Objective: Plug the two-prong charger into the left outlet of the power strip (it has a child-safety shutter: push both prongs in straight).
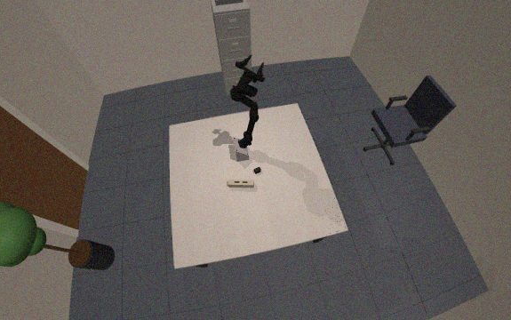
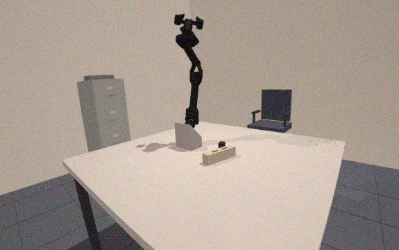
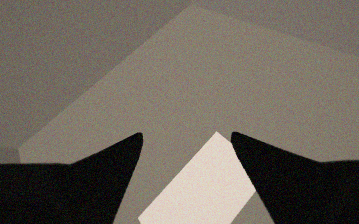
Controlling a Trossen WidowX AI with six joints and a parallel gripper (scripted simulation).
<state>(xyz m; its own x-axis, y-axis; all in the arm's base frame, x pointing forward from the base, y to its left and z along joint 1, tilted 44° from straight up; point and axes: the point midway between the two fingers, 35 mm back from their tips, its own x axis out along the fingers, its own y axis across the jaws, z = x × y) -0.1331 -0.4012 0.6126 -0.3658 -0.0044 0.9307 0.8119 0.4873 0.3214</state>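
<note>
The two-prong charger lies 850 mm below my gripper tip, 260 mm ahead of it and 80 mm to the right of it.
</note>
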